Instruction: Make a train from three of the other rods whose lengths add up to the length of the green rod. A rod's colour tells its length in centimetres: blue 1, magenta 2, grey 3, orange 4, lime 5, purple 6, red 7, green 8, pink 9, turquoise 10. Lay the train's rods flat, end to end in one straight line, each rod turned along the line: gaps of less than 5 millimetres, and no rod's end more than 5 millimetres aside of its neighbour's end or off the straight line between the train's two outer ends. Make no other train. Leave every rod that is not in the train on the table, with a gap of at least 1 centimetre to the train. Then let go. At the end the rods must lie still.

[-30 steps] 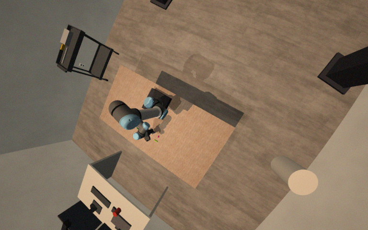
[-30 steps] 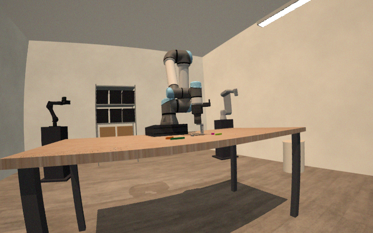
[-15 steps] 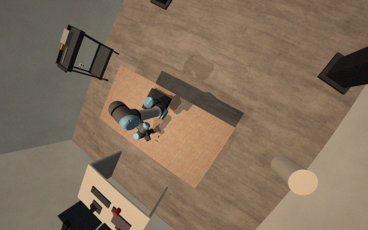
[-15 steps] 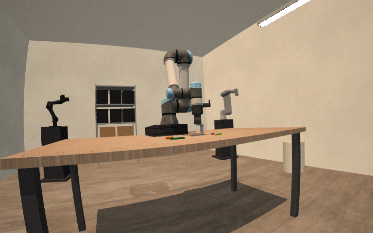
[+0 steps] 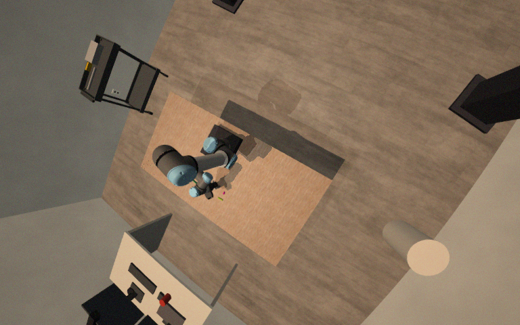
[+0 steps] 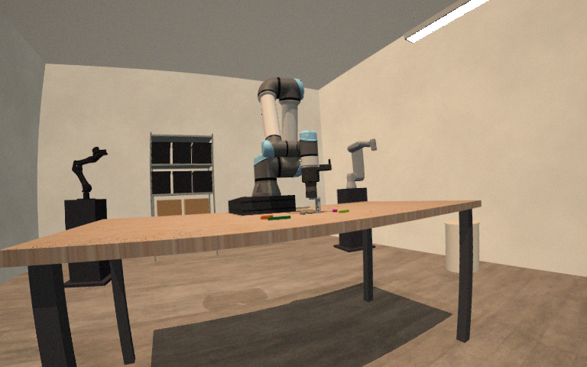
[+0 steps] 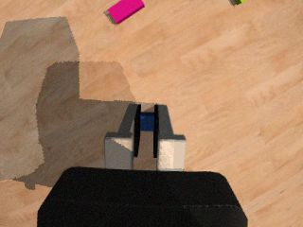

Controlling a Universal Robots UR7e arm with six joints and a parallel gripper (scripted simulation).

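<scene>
My hand is 1 cm above the small blue rod. From my hand the other things lie so: lime rod: 8 cm ahead, 8 cm to the left, 1 cm below; magenta rod: 1 cm ahead, 7 cm to the left, 1 cm below; grey rod: 1 cm ahead, 7 cm to the right, 1 cm below.
</scene>
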